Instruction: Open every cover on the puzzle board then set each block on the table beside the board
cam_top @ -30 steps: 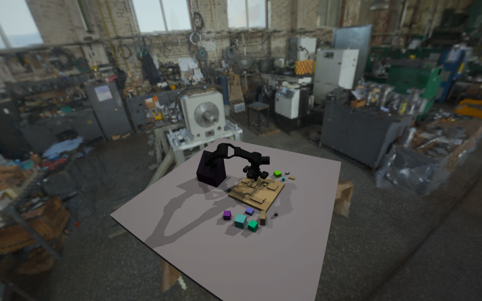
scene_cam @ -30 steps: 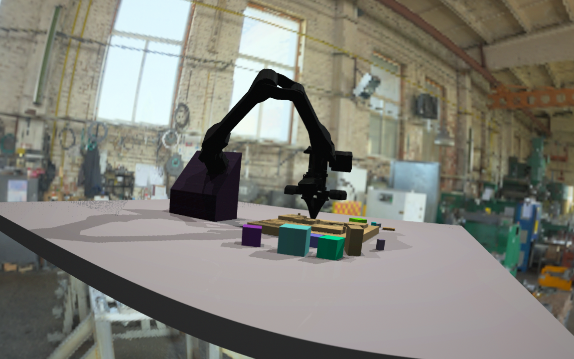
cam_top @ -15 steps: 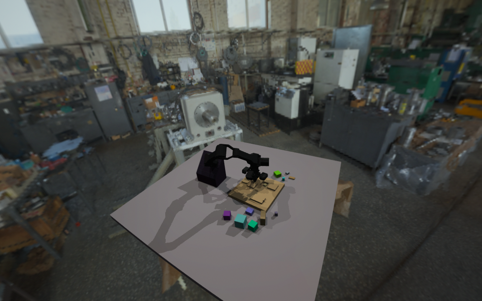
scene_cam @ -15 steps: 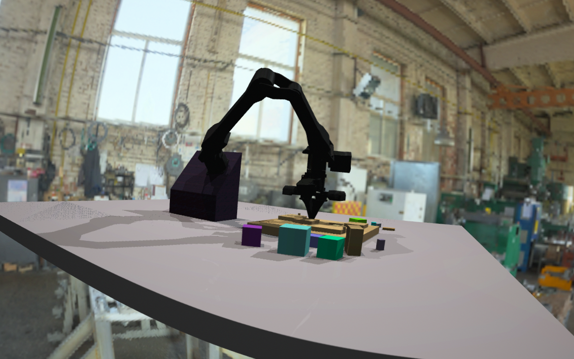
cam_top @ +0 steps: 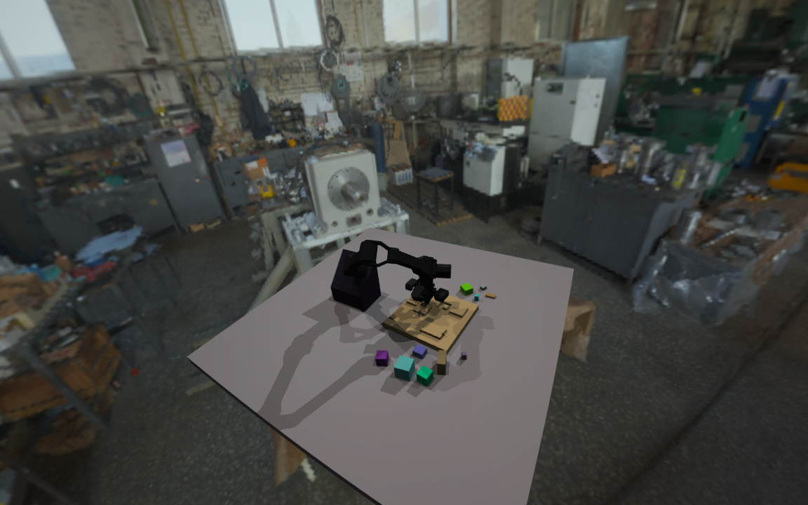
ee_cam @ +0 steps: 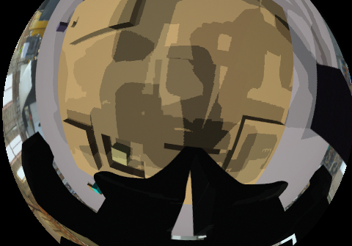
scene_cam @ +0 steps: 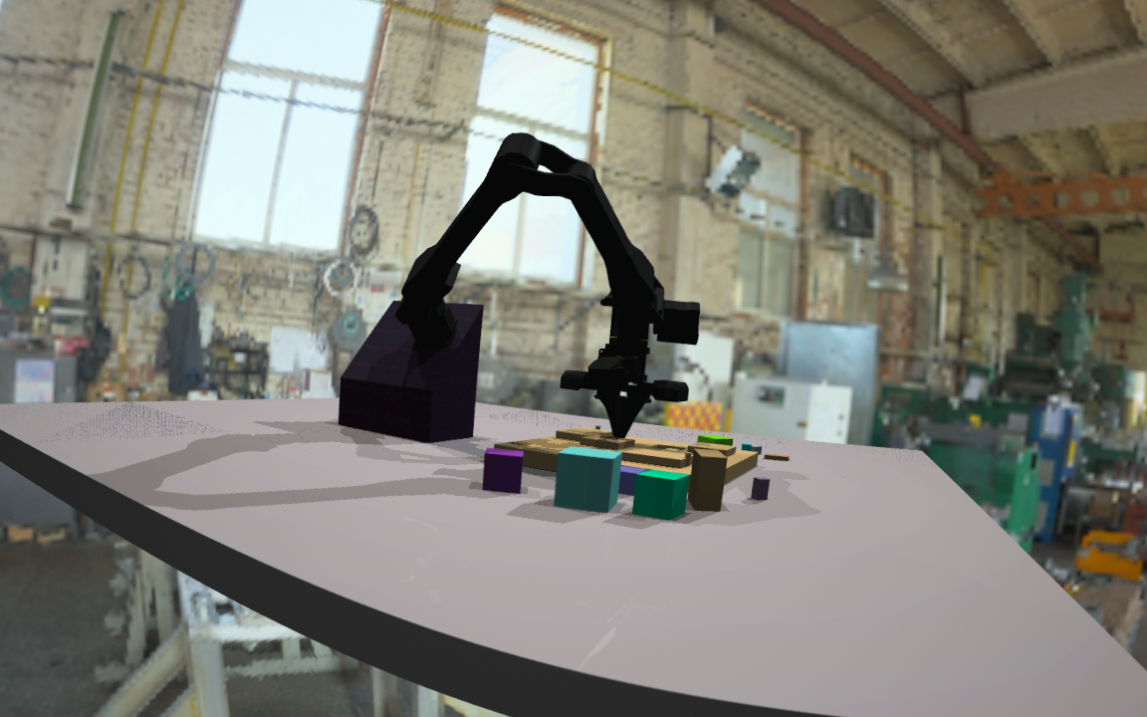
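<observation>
Now: gripper tip 50 mm to the left of the tan puzzle board and 30 mm short of it. From my gripper tip the other things lie so: lime block: 170 mm to the left, 140 mm ahead, 10 mm below; small teal block: 190 mm ahead, 120 mm to the left, 10 mm below; violet block: 250 mm to the right, 60 mm ahead, 10 mm below.
</observation>
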